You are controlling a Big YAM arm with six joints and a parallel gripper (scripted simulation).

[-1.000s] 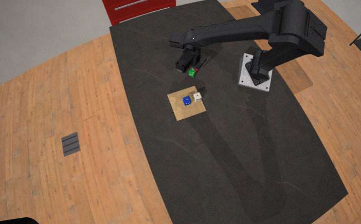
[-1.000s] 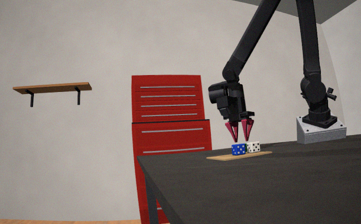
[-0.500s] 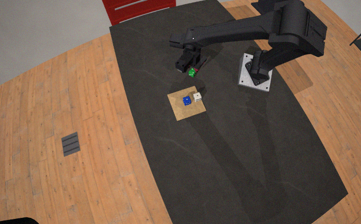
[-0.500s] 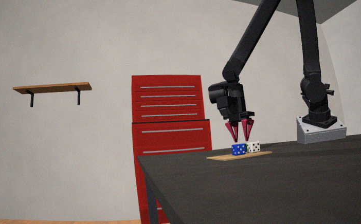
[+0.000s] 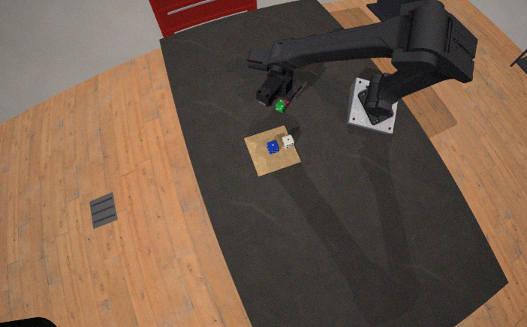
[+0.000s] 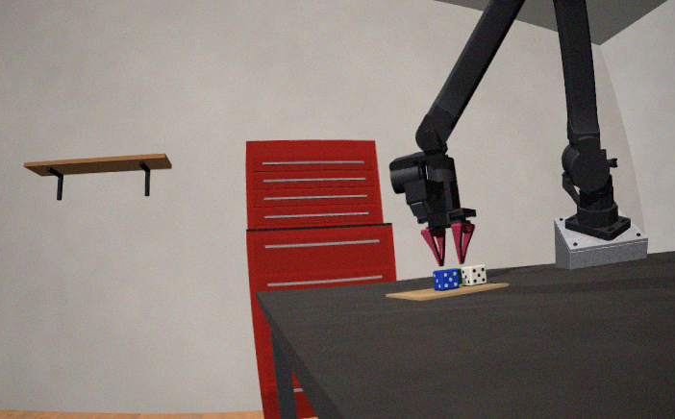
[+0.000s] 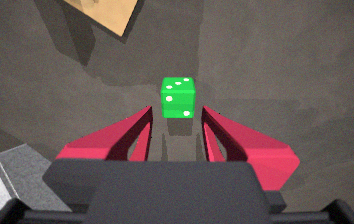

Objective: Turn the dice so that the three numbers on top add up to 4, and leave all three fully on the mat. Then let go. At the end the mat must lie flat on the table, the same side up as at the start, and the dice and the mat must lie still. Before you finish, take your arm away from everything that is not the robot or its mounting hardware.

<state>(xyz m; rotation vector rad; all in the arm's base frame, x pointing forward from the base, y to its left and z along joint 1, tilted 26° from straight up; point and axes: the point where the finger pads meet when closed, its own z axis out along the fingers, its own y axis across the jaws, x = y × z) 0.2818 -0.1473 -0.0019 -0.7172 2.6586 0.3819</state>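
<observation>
Right now the green die is 30 mm below my hand. The rest, counted from my hand: blue die (140 mm to the left, 90 mm ahead, 30 mm below); white die (140 mm to the left, 40 mm ahead, 30 mm below); tan mat (140 mm to the left, 90 mm ahead, 40 mm below).
</observation>
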